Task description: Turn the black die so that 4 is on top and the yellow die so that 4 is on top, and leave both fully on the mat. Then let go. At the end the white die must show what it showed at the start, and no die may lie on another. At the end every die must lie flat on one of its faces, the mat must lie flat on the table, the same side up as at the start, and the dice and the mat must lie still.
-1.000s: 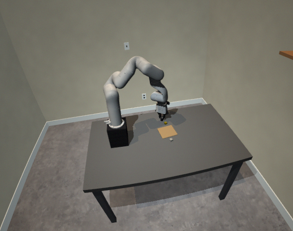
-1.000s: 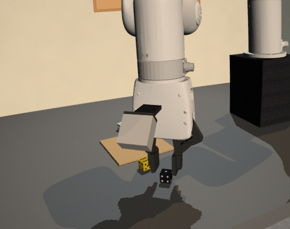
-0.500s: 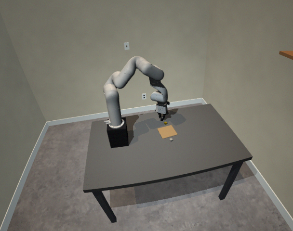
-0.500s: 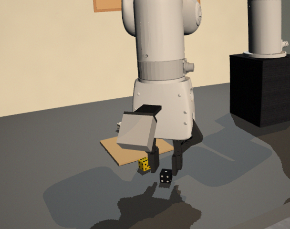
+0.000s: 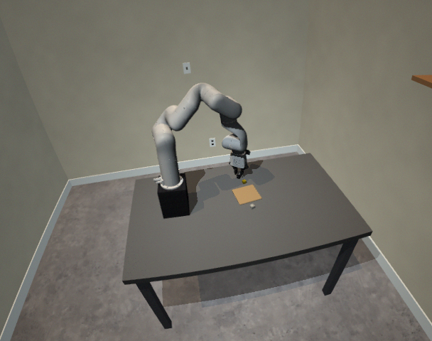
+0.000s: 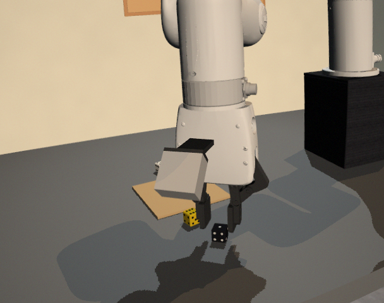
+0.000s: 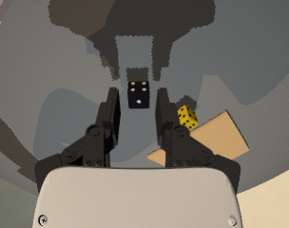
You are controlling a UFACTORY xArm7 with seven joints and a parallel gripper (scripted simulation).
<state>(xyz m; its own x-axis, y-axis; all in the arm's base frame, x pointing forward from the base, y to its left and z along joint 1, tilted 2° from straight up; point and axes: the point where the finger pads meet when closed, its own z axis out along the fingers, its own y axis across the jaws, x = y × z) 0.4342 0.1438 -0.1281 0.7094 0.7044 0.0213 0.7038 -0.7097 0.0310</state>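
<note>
The black die lies 4 cm below my hand. Round my hand: tan mat (1 cm behind, 17 cm to the right, 4 cm below); then yellow die (1 cm ahead, 7 cm to the right, 4 cm below); then white die (2 cm behind, 29 cm to the right, 4 cm below).
</note>
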